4 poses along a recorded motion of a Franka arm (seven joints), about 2.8 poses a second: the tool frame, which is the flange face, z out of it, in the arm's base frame.
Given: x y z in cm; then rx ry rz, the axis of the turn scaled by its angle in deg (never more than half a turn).
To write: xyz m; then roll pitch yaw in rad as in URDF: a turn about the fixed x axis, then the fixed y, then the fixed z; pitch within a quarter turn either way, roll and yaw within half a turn. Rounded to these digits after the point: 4 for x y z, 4 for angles.
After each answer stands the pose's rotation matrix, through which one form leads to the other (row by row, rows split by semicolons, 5 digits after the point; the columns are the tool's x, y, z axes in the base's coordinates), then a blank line. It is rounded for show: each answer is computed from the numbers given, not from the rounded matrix.
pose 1, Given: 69.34, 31.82, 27.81, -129.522, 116.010, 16.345
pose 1, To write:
0.6934, 0.3182, 0.2781, 3.0856, 0.2019, -1.4665
0.10197 -0.99184 -0.07654; -0.97437 -0.11509 0.19326; -0.20049 0.05487 -0.97816

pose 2, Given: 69.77, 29.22, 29.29, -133.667, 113.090, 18.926
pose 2, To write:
0.6977, 0.2922, 0.2929, 3.0532, 0.2080, -1.4136
0.15314 -0.98097 -0.11937; -0.96638 -0.17391 0.18937; -0.20652 0.08636 -0.97462

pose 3, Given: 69.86, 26.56, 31.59, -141.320, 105.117, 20.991
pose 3, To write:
0.6986, 0.2656, 0.3159, 3.0352, 0.2173, -1.2907
0.26996 -0.94926 -0.16133; -0.93842 -0.29690 0.17670; -0.21563 0.10369 -0.97095

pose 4, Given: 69.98, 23.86, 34.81, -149.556, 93.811, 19.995
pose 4, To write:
0.6998, 0.2386, 0.3481, 3.0549, 0.2124, -1.1297
0.41734 -0.89310 -0.16793; -0.88396 -0.44183 0.15299; -0.21083 0.08460 -0.97386

